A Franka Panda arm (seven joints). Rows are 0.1 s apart.
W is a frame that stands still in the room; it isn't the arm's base.
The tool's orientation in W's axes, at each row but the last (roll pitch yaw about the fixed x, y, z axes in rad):
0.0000, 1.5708, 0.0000
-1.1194, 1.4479, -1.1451
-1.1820, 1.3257, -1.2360
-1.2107, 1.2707, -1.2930
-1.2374, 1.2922, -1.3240
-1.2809, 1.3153, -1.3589
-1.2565, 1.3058, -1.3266
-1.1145, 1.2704, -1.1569
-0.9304, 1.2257, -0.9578
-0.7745, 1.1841, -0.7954
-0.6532, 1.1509, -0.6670
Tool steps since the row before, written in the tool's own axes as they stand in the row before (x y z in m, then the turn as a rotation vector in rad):
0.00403, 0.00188, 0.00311, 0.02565, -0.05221, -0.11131
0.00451, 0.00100, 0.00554, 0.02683, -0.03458, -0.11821
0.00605, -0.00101, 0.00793, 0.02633, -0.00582, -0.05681
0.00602, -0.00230, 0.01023, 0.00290, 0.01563, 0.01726
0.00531, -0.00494, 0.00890, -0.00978, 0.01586, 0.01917
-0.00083, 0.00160, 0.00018, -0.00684, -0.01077, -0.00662
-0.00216, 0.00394, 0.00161, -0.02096, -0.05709, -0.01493
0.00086, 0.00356, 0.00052, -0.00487, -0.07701, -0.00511
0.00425, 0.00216, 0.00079, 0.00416, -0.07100, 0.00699
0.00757, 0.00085, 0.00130, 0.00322, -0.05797, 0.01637
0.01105, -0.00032, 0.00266, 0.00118, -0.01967, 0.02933
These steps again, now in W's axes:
0.00311, 0.00188, -0.00403, -0.11131, -0.05221, -0.02565
0.00579, 0.00036, -0.00429, -0.11764, -0.03467, -0.02913
0.00831, -0.00271, -0.00491, -0.05478, -0.00924, -0.02946
0.01042, -0.00460, -0.00405, 0.01883, 0.01297, -0.00530
0.00872, -0.00682, -0.00302, 0.01989, 0.01642, 0.00701
0.00027, 0.00174, 0.00043, -0.00786, -0.00826, 0.00875
0.00177, 0.00426, 0.00123, -0.02064, -0.04889, 0.03324
0.00083, 0.00318, -0.00170, -0.01015, -0.07266, 0.02444
0.00172, 0.00090, -0.00443, 0.00378, -0.06937, 0.01676
0.00330, -0.00120, -0.00688, 0.01330, -0.05641, 0.01672
0.00604, -0.00302, -0.00915, 0.02703, -0.01848, 0.01329

